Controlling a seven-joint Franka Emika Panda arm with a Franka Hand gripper.
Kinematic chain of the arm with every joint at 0, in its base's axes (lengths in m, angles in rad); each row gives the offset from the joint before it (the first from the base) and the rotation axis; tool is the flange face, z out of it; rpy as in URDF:
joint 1: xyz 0 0 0.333 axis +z
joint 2: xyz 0 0 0 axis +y
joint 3: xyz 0 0 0.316 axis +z
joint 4: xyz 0.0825 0 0 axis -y
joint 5: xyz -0.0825 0 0.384 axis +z
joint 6: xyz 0 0 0 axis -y
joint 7: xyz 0.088 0 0 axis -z
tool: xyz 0 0 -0.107 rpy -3.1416 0 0
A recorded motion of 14 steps. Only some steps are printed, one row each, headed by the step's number.
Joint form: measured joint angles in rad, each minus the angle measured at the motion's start. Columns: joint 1, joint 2, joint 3, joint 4, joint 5, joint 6, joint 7.
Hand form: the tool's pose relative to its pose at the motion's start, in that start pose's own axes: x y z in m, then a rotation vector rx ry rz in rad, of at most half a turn. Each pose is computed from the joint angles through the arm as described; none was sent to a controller.
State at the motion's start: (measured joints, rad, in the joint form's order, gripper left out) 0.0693 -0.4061 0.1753 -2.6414 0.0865 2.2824 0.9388
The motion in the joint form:
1: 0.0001 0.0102 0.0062 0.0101 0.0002 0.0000 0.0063
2: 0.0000 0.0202 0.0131 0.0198 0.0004 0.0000 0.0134
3: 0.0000 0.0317 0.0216 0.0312 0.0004 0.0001 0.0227
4: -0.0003 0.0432 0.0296 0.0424 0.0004 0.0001 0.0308
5: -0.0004 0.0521 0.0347 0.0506 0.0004 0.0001 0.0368
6: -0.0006 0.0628 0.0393 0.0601 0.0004 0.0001 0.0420
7: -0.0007 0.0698 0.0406 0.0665 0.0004 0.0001 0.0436
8: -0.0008 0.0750 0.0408 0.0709 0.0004 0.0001 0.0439
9: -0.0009 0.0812 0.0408 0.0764 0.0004 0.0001 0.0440
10: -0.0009 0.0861 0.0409 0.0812 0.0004 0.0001 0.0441
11: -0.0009 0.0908 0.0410 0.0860 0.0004 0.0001 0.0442
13: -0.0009 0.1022 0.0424 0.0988 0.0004 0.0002 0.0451
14: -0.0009 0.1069 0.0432 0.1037 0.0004 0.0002 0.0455
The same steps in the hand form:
1: -0.0005 -0.0042 -0.0002 -0.0004 0.0000 -0.0001
2: -0.0012 -0.0084 -0.0002 -0.0012 0.0001 0.0001
3: -0.0023 -0.0134 -0.0003 -0.0019 0.0005 0.0007
4: -0.0032 -0.0183 -0.0003 -0.0026 0.0005 0.0008
5: -0.0037 -0.0217 0.0000 -0.0032 -0.0001 0.0015
6: -0.0038 -0.0254 0.0004 -0.0039 -0.0015 0.0019
7: -0.0033 -0.0275 0.0005 -0.0039 -0.0026 0.0020
8: -0.0027 -0.0288 0.0008 -0.0040 -0.0039 0.0019
9: -0.0018 -0.0304 0.0010 -0.0038 -0.0053 0.0018
10: -0.0011 -0.0318 0.0009 -0.0033 -0.0061 0.0015
11: -0.0004 -0.0332 0.0008 -0.0027 -0.0068 0.0012
13: 0.0009 -0.0372 0.0001 -0.0003 -0.0077 0.0001
14: 0.0014 -0.0388 0.0000 0.0003 -0.0083 -0.0006

